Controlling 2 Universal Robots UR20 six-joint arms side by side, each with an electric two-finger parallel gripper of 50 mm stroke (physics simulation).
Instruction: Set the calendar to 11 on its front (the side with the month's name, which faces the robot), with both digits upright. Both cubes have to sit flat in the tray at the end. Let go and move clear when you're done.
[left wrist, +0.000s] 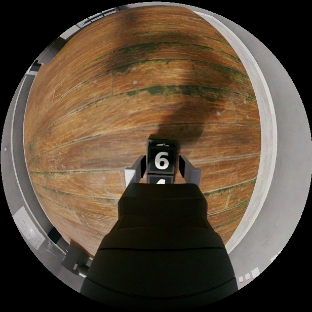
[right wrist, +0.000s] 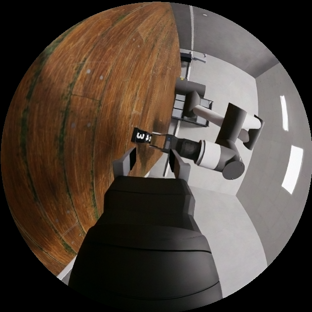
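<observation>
A black cube (left wrist: 161, 161) with a white 6 on the face toward the camera sits between the left fingers in the left wrist view. Part of a second black cube (left wrist: 154, 178) shows below it; its digit is mostly hidden by the gripper body. A black edge, apparently the tray (left wrist: 162, 138), shows beyond the 6 cube. In the right wrist view a black face with a white 3 (right wrist: 140, 136) shows, with another digit, hard to read, beside it. My left gripper (left wrist: 162, 161) (right wrist: 150, 139) is open around the 6 cube, without gripping. My right gripper (right wrist: 152, 155) is open and empty, apart from the calendar. The month's name is not readable.
The wooden table top (left wrist: 100, 125) (right wrist: 75, 125) lies under the calendar. The left arm (right wrist: 210, 153) reaches in from the right of the right wrist view. A dark rack-like frame (right wrist: 210, 105) stands beyond the table edge, near the arm's base.
</observation>
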